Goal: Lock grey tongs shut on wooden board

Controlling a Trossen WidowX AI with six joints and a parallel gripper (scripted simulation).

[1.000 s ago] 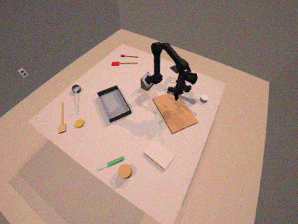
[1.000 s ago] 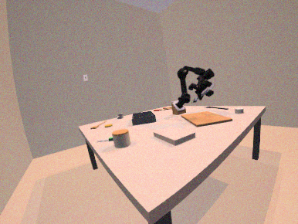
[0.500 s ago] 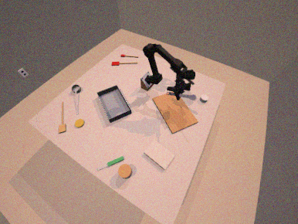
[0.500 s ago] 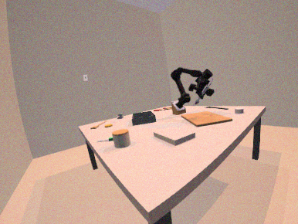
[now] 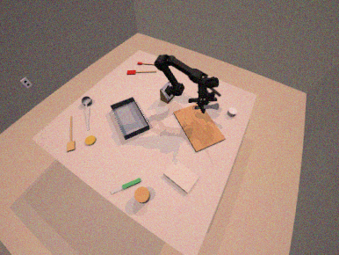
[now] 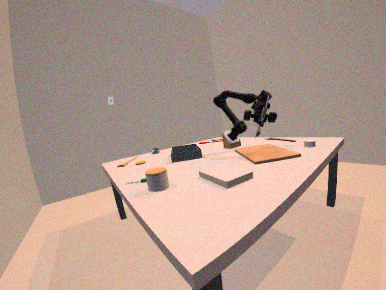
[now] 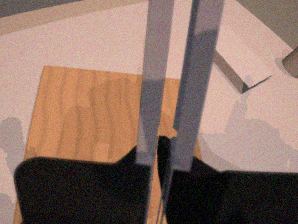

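My gripper tip is now 15 cm above the wooden board and 1 cm to the left of it. Also, from my gripper tip: roasting tin 49 cm to the right, 18 cm ahead, 13 cm below; green-handled tool 60 cm ahead, 24 cm to the right, 15 cm below; white block 39 cm ahead, 14 cm below, 3 cm to the left.
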